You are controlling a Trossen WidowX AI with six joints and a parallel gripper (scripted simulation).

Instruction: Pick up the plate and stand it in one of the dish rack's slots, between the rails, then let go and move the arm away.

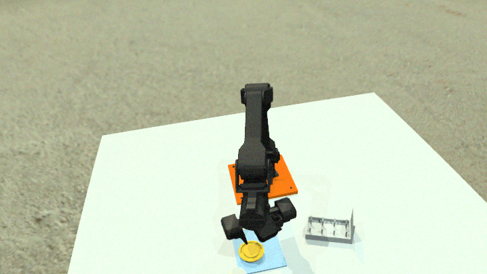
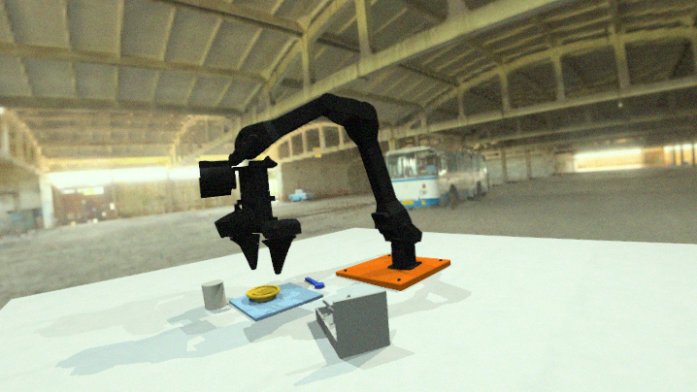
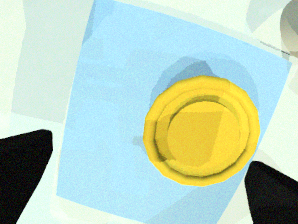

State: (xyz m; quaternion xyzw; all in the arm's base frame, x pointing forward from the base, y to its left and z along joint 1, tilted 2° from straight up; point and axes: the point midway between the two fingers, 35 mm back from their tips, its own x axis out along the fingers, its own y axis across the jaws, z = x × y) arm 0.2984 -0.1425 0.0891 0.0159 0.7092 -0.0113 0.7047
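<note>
The yellow plate is 5 cm below my gripper tip, 3 cm to the right of it and 1 cm behind it. Round my gripper tip: blue spoon: 13 cm behind, 6 cm below; beige cylinder: 9 cm to the right, 7 cm ahead, 4 cm below; grey dish rack: 21 cm to the left, 4 cm below, 1 cm ahead.
</note>
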